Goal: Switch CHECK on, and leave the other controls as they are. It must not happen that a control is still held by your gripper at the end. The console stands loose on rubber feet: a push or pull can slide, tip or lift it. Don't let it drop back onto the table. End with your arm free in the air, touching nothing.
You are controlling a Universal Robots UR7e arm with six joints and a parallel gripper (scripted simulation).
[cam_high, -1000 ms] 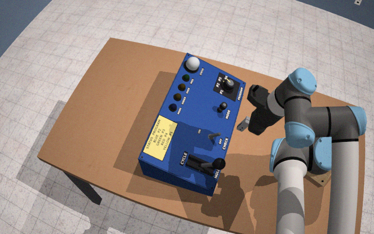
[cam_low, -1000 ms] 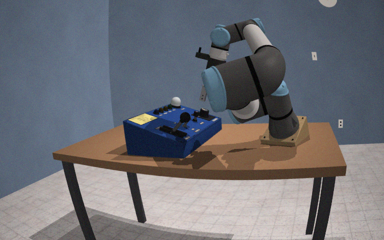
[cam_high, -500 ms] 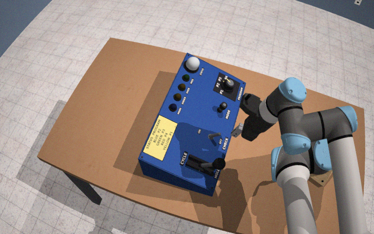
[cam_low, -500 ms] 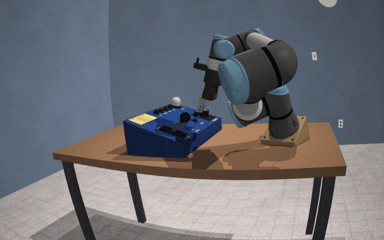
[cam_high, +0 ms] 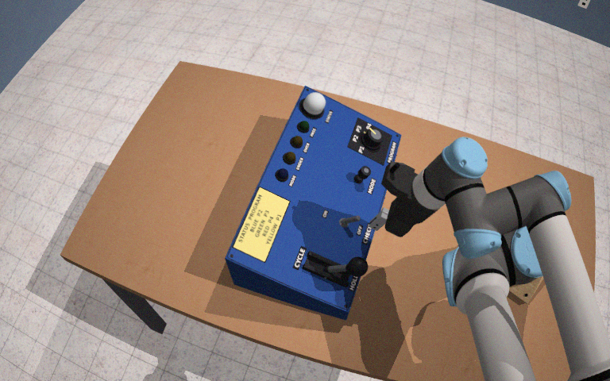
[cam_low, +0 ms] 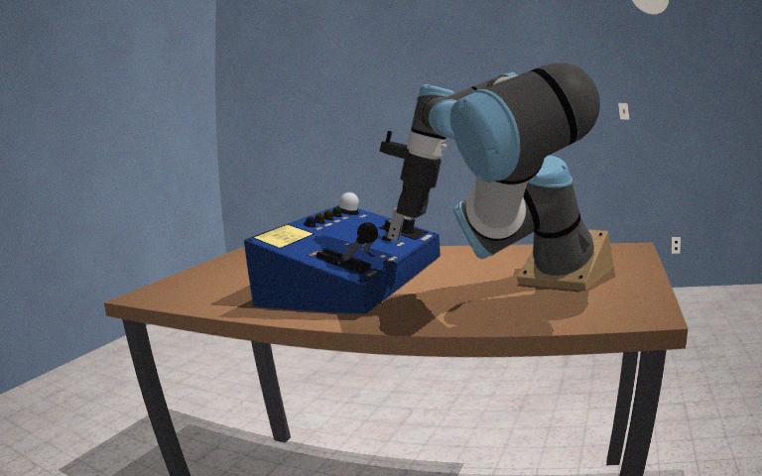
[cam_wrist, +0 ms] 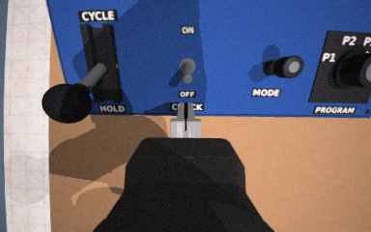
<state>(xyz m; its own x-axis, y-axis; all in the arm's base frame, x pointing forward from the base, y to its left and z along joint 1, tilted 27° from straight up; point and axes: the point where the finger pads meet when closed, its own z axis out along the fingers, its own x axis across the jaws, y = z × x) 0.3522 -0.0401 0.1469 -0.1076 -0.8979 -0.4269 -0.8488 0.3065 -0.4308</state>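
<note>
Now: the check toggle 60 mm ahead of my hand, 20 mm below it and 10 mm to the right of it. The rest, counted from my hand: mode switch: 130 mm to the right, 50 mm ahead, 20 mm below; blue console: 90 mm ahead, 70 mm to the right, 40 mm below; hold lever: 110 mm to the left, 50 mm ahead, 10 mm below.
</note>
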